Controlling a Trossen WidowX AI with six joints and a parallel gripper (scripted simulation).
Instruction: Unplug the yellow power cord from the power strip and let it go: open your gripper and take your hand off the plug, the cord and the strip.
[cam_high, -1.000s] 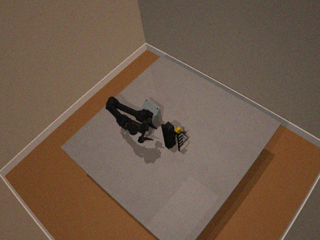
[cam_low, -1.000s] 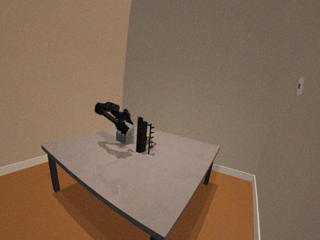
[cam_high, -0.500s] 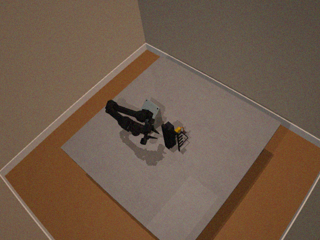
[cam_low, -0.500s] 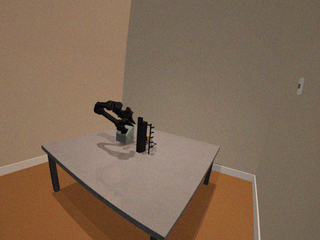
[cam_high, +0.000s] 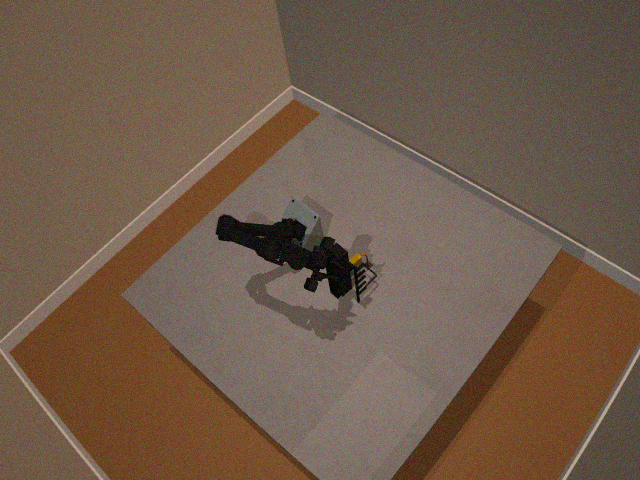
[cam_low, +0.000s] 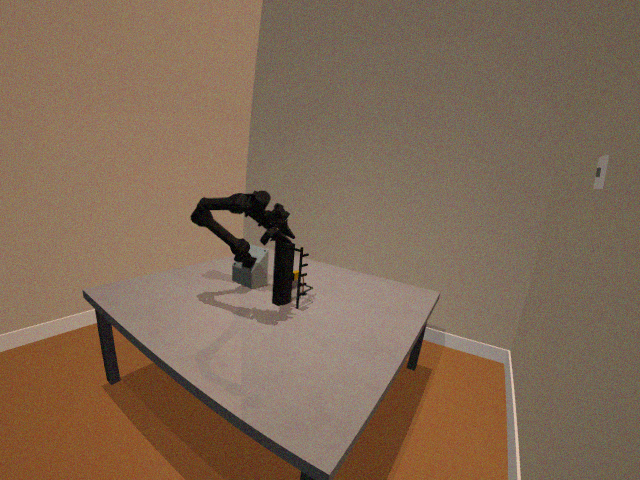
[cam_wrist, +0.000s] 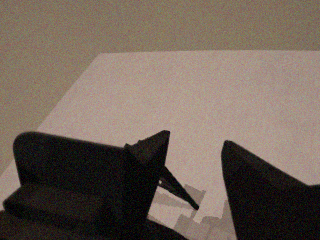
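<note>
The yellow plug lies 19 cm below my gripper tip, 13 cm to the left of it and 8 cm behind it.
</note>
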